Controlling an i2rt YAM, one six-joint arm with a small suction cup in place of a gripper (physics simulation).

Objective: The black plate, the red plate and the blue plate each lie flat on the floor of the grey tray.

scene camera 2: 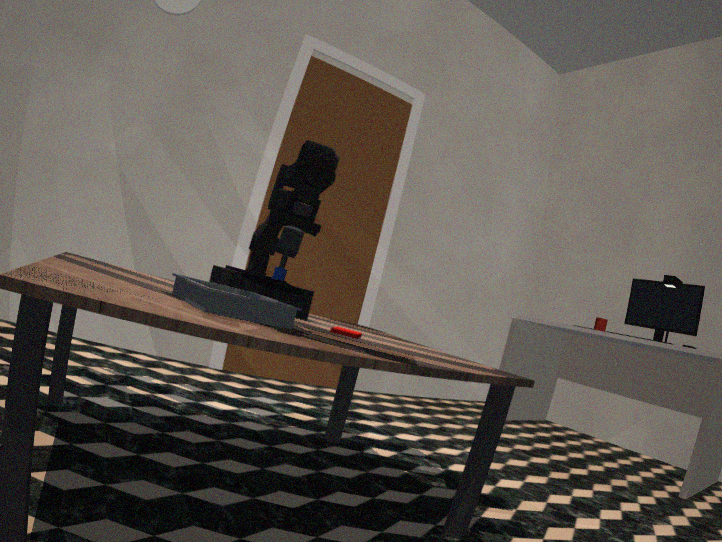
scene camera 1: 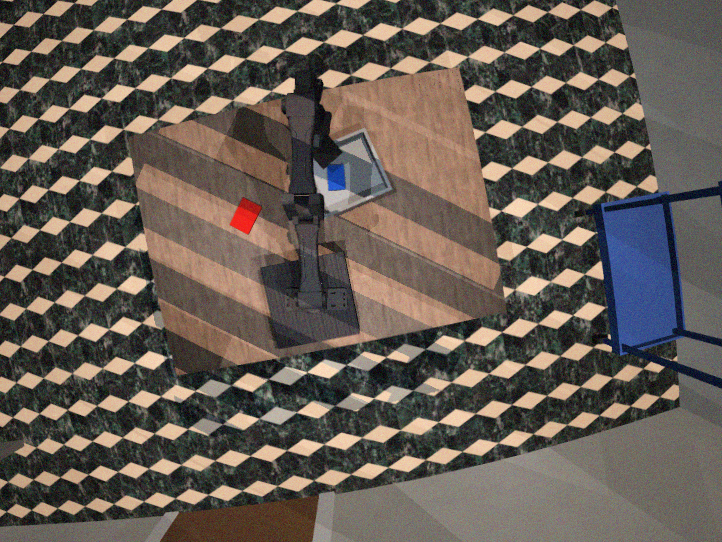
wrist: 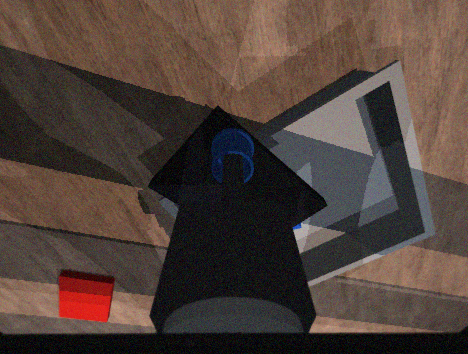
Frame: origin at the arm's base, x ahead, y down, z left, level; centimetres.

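Seen in the pictures: end effector, tool point: (scene camera 2: 276, 285) (wrist: 233, 140); arm's base, origin of the base link: (scene camera 1: 316, 299).
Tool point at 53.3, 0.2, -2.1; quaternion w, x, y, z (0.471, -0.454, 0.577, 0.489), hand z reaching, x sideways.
Observation:
Offsets run from my tool point to a thing's top centre, as dx, dy, dz. Level surfaces: height alone.
My suction cup (scene camera 2: 279, 273) (wrist: 233, 156) holds the black plate @[-4.6, -1.3, +0.1] (scene camera 1: 327, 154) (wrist: 190, 161), which shows as a dark shape under the cup in the wrist view. The plate hangs above the left back part of the grey tray @[-12.3, +3.9, -7.3] (scene camera 1: 362, 200) (scene camera 2: 244, 305) (wrist: 411, 150). The blue plate @[-13.0, +7.7, -4.3] (scene camera 1: 336, 177) lies in the tray, near its left side in scene camera 1; a sliver of the blue plate (wrist: 297, 226) shows in the wrist view, the rest hidden by the gripper and the held plate. The red plate @[-25.5, +7.9, +27.0] (scene camera 1: 245, 215) (scene camera 2: 345, 332) (wrist: 85, 300) lies on the table, left of the tray in scene camera 1.
The arm's dark base plate (scene camera 1: 314, 329) stands on the wooden table @[dy +8.9] (scene camera 1: 431, 116) (scene camera 2: 139, 306). The arm passes over the tray's left edge in scene camera 1. A blue chair (scene camera 1: 641, 274) stands beyond the table's right side. A desk with a monitor (scene camera 2: 664, 306) stands at the right in scene camera 2.

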